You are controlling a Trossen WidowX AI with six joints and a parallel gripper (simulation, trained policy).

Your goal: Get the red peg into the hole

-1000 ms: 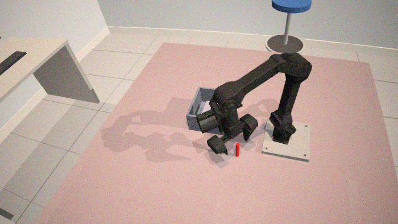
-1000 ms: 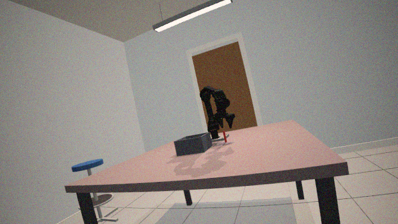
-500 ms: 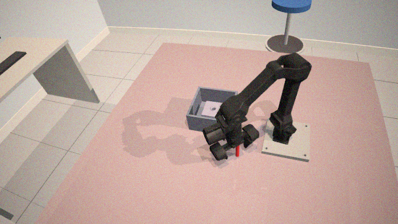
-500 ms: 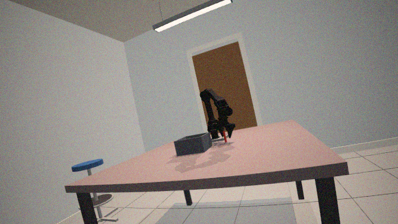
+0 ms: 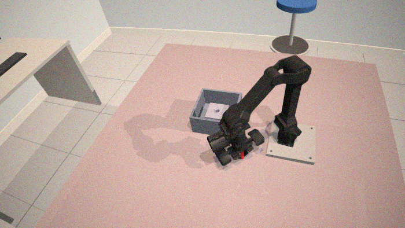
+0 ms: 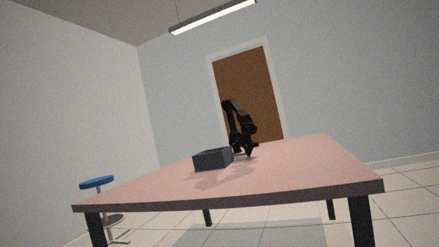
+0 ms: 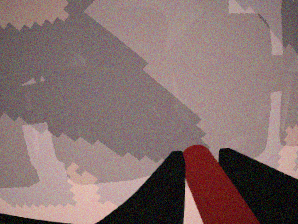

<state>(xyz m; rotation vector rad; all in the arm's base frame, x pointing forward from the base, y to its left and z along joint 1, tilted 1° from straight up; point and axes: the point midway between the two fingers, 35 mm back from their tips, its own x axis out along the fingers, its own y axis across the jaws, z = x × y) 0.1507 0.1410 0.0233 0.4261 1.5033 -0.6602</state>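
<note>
Right now the red peg is 30 mm above my gripper tip. From my gripper tip the other things lie so: blue-grey box (170 mm ahead, 160 mm to the right, 20 mm above); then pale plate (170 mm ahead, 160 mm to the right, 40 mm above).
</note>
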